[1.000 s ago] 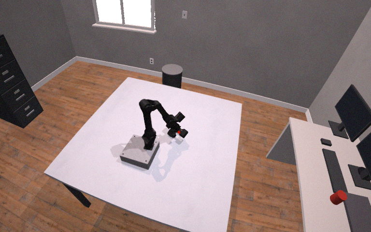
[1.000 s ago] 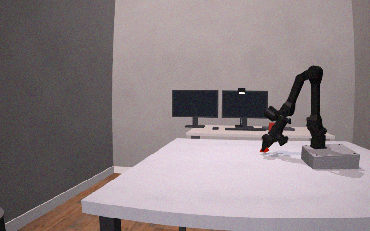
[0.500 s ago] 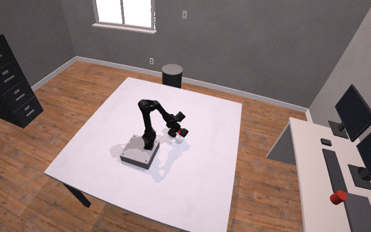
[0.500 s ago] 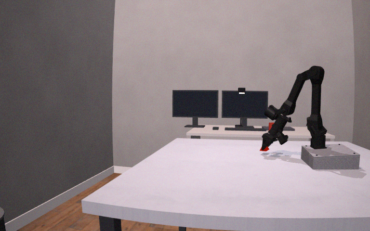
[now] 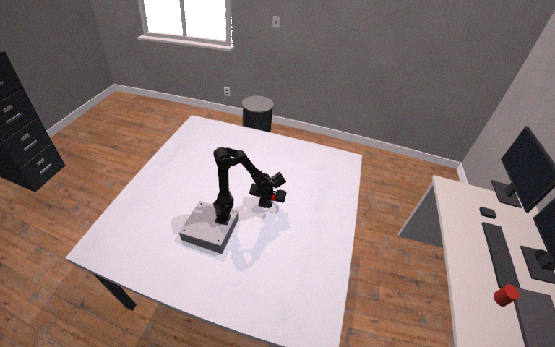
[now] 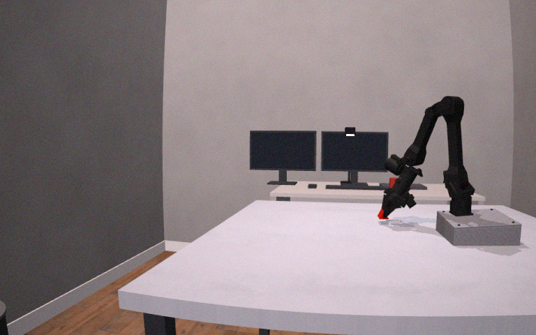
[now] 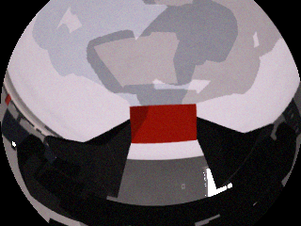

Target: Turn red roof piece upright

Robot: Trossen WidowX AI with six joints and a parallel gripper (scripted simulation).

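Right now my hand is 30 mm above the red roof piece and 20 mm short of it.
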